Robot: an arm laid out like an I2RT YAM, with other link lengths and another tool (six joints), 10 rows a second.
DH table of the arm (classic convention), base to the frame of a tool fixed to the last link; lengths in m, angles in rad. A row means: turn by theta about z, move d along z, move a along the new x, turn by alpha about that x. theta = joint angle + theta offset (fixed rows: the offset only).
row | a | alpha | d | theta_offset
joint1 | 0.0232 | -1.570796 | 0.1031 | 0
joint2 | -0.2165 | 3.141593 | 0 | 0
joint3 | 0.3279 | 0 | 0 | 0.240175
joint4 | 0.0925 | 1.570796 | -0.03 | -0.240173
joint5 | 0 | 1.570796 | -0.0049 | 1.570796
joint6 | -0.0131 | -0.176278 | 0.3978 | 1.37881
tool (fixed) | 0 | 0 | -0.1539 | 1.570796
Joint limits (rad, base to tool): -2.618..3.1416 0..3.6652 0..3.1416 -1.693..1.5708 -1.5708..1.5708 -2.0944..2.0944
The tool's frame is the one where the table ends.
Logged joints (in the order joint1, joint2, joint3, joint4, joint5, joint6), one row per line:
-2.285, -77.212, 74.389, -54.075, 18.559, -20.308
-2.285, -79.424, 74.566, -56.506, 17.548, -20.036
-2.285, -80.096, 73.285, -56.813, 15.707, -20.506
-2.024, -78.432, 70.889, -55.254, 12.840, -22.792
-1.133, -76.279, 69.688, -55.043, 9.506, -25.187
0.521, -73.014, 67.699, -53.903, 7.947, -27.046
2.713, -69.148, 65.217, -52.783, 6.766, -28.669
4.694, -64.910, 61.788, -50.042, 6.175, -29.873
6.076, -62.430, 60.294, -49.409, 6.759, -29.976
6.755, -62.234, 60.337, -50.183, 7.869, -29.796
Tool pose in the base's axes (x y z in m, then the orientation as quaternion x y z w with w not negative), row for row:
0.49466, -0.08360, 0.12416, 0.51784, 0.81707, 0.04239, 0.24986
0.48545, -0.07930, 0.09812, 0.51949, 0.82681, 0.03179, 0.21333
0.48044, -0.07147, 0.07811, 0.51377, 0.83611, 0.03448, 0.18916
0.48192, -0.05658, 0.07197, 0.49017, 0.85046, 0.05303, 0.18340
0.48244, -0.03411, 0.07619, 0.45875, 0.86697, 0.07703, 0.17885
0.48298, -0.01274, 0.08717, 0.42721, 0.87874, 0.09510, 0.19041
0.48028, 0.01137, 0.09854, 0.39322, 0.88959, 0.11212, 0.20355
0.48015, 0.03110, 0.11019, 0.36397, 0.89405, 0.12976, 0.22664
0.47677, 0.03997, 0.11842, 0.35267, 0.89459, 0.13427, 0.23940
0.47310, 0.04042, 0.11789, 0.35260, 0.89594, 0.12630, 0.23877
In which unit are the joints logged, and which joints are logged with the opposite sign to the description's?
The joints are logged in degrees. Opposite sign: joint2.
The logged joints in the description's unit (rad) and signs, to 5 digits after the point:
-0.03988, 1.34760, 1.29833, -0.94379, 0.32392, -0.35444
-0.03988, 1.38621, 1.30142, -0.98622, 0.30627, -0.34969
-0.03988, 1.39794, 1.27906, -0.99157, 0.27414, -0.35790
-0.03533, 1.36890, 1.23725, -0.96436, 0.22410, -0.39780
-0.01977, 1.33132, 1.21629, -0.96068, 0.16591, -0.43960
0.00909, 1.27433, 1.18157, -0.94078, 0.13870, -0.47204
0.04735, 1.20686, 1.13825, -0.92124, 0.11809, -0.50037
0.08193, 1.13289, 1.07840, -0.87340, 0.10777, -0.52138
0.10605, 1.08961, 1.05233, -0.86235, 0.11797, -0.52318
0.11790, 1.08619, 1.05308, -0.87586, 0.13734, -0.52004

